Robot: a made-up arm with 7 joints.
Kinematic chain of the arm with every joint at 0, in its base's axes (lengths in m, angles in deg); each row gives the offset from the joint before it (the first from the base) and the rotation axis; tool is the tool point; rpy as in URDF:
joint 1: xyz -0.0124 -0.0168 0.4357 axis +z
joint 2: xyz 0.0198 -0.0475 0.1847 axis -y
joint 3: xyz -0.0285 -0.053 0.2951 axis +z
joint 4: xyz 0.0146 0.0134 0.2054 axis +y
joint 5: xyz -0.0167 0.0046 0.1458 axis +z
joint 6: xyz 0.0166 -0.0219 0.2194 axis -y
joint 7: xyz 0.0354 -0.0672 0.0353 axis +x
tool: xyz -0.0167 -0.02 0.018 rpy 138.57 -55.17 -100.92
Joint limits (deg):
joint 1: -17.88..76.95
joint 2: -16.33..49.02
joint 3: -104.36..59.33
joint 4: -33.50..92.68
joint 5: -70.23..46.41
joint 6: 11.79..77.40
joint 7: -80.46..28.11
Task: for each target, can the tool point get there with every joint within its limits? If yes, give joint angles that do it. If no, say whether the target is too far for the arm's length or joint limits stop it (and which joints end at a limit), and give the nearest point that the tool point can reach.
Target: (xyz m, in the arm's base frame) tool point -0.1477 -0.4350 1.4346
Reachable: yes | joints 49.20 31.39 7.26 18.35 -27.17 39.81 9.68
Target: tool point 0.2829 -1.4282 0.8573
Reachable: no: too far | nearest point 0.0968 -0.8267 0.9358 | short by 0.634 m
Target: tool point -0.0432 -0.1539 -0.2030
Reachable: no: joint limits stop it (at a limit: joint 2, joint 3, joint 4, joint 6, joint 7) | nearest point -0.1521 -0.6384 0.7473 | short by 1.072 m
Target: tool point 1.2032 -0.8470 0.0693
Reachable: no: too far | nearest point 0.3885 -0.5511 0.7543 | short by 1.105 m
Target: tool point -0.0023 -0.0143 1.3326
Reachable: yes | joints 52.62 34.94 21.12 82.19 -6.41 37.47 -56.06
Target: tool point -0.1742 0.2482 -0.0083
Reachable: no: joint limits stop it (at a limit: joint 1, joint 2, joint 4, joint 5, joint 6, joint 7) | nearest point -0.0758 0.4298 0.9161 | short by 0.947 m
